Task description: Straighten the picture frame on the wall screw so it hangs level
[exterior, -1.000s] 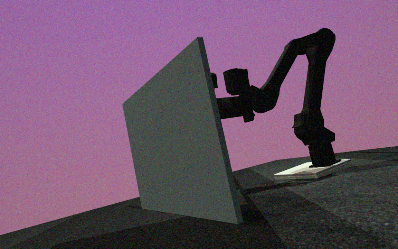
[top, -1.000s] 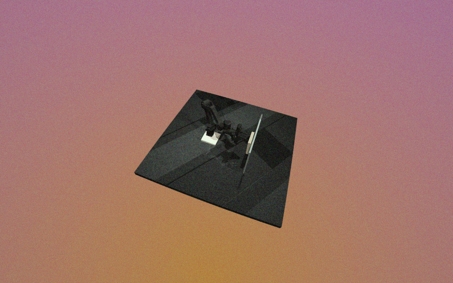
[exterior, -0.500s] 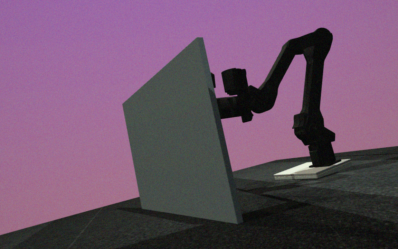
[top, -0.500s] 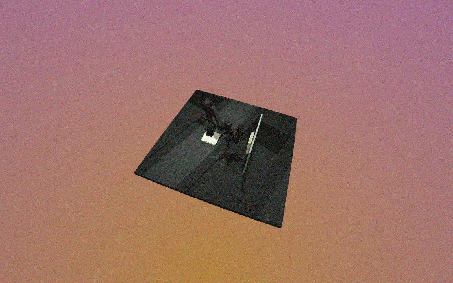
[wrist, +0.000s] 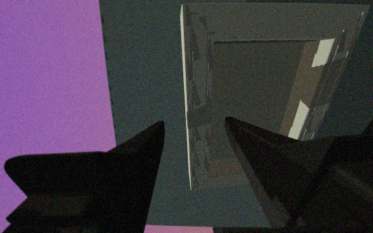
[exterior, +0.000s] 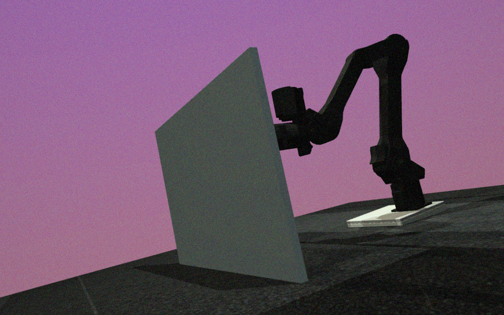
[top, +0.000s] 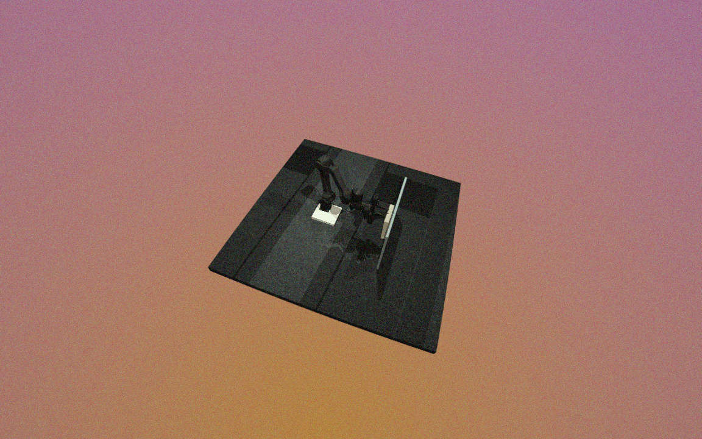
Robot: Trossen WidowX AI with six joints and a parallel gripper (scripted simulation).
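The picture frame lies 2 cm ahead of my gripper tip, 1 cm to the right of it and 6 cm below it. Round my gripper tip: wall panel 3 cm ahead, 1 cm to the left, 7 cm below.
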